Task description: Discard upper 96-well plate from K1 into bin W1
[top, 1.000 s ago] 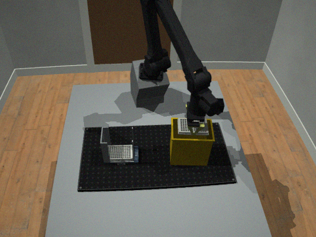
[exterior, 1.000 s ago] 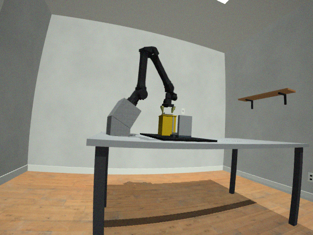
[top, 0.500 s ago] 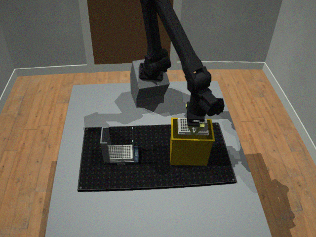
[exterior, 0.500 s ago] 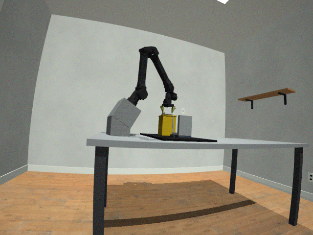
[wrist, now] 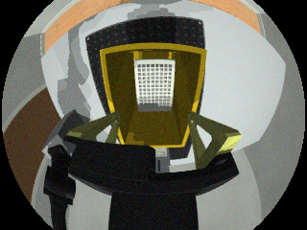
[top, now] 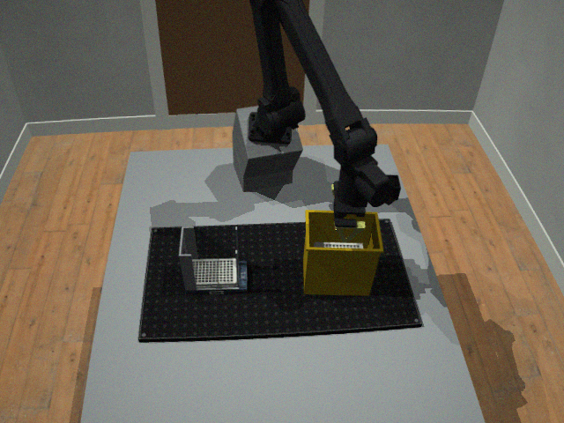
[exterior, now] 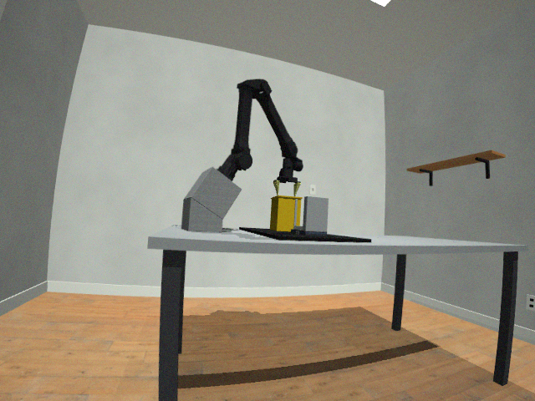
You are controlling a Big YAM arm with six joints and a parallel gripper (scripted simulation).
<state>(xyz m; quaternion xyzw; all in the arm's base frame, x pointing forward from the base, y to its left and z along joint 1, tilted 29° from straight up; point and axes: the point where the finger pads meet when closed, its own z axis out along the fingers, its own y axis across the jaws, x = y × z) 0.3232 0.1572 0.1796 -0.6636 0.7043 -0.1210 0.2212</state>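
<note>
My hand is 110 mm above the yellow plastics bin W1.
</note>
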